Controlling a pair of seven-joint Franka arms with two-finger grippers.
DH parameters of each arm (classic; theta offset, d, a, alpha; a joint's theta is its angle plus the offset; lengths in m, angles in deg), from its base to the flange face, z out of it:
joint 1: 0 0.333 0 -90
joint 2: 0 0 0 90
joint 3: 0 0.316 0.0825 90
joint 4: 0 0 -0.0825 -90
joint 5: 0 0.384 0 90
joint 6: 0 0 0.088 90
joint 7: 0 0.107 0 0
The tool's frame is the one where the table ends.
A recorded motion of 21 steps. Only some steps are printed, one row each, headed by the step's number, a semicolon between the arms.
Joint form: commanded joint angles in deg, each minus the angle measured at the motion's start. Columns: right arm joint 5, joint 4, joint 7, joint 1, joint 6, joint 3, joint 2; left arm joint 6, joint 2, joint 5, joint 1, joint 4, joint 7, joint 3.
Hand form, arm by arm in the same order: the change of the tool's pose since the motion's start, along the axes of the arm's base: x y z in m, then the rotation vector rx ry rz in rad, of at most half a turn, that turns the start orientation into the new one. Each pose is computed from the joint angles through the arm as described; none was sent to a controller.
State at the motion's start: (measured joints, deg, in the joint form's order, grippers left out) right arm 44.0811 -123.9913 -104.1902 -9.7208 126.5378 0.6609 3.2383; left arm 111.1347 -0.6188 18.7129 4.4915 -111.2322 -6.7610 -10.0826
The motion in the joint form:
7: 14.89 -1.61 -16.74 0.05 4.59 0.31 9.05; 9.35 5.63 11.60 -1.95 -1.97 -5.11 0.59
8: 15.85 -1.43 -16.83 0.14 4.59 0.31 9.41; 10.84 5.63 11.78 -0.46 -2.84 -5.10 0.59
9: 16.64 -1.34 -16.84 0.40 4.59 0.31 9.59; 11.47 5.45 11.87 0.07 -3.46 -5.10 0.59
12: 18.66 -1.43 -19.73 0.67 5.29 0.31 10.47; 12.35 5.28 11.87 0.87 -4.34 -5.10 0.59
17: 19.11 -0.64 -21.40 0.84 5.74 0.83 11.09; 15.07 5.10 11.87 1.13 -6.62 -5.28 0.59
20: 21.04 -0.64 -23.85 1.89 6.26 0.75 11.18; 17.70 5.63 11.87 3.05 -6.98 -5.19 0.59
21: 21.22 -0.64 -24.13 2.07 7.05 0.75 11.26; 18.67 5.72 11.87 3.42 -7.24 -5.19 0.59
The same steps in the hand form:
7: 0.0010 -0.0006 -0.0912 0.1041 -0.0584 0.0132; 0.0239 -0.0119 -0.0546 0.1279 -0.0656 -0.0850
8: 0.0021 0.0003 -0.0932 0.1151 -0.0585 0.0032; 0.0240 0.0016 -0.0597 0.1243 -0.0719 -0.0715
9: 0.0030 0.0028 -0.0941 0.1243 -0.0588 -0.0027; 0.0227 0.0063 -0.0621 0.1235 -0.0735 -0.0678
12: 0.0030 0.0044 -0.1024 0.1281 -0.0811 0.0065; 0.0207 0.0134 -0.0664 0.1203 -0.0737 -0.0605
17: 0.0083 0.0094 -0.1026 0.1224 -0.1049 0.0306; 0.0157 0.0129 -0.0795 0.1073 -0.0798 -0.0730
20: 0.0099 0.0179 -0.1028 0.1261 -0.1353 0.0491; 0.0193 0.0290 -0.0839 0.0935 -0.1026 -0.0583
21: 0.0105 0.0179 -0.1033 0.1164 -0.1418 0.0462; 0.0198 0.0315 -0.0855 0.0885 -0.1112 -0.0582

